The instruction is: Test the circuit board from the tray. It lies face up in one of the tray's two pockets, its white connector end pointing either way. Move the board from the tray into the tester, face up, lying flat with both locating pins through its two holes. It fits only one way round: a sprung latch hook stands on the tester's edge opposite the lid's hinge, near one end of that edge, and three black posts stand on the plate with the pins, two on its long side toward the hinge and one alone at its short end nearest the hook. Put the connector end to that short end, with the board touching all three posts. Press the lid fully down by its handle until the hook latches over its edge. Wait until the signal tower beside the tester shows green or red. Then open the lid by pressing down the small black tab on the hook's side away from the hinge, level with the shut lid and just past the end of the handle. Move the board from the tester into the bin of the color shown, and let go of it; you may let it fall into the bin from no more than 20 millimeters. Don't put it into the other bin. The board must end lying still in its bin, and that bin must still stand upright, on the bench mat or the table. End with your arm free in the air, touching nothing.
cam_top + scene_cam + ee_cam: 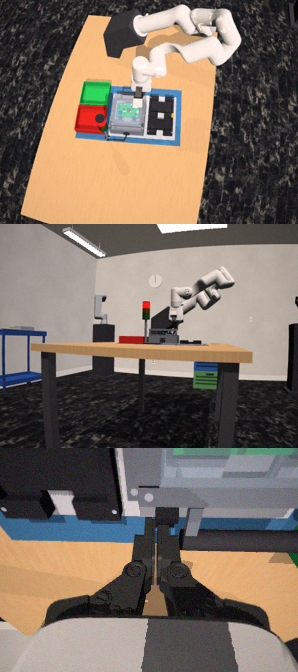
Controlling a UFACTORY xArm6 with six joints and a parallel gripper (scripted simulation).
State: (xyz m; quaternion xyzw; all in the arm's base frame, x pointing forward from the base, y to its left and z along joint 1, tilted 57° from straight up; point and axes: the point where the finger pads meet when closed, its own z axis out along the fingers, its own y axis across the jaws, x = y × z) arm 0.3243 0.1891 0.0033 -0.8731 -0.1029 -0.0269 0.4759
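Now: hand 2 cm short of the black tab and 2 cm above it. The rest, counted from my hand: tester plate 10 cm ahead, 4 cm to the right, 4 cm below; tester lid 10 cm ahead, 4 cm to the right, 2 cm below; green bin 3 cm ahead, 26 cm to the right, 9 cm below.
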